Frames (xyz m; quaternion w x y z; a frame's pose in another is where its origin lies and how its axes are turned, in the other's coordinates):
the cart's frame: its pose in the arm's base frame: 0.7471 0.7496 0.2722 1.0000 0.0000 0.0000 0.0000
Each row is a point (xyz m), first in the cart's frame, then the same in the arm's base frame.
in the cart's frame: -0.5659 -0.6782 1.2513
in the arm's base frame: 0.1812 0.0714 1.5235
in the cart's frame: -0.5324 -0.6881 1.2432
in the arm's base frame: 0.2147 0.0615 1.5154
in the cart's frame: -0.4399 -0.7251 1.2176
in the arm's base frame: 0.3072 0.0245 1.4898
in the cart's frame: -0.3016 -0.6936 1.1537
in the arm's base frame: 0.4455 0.0560 1.4259
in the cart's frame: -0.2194 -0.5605 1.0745
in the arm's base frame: 0.5277 0.1891 1.3467
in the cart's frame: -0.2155 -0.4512 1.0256
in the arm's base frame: 0.5316 0.2984 1.2978
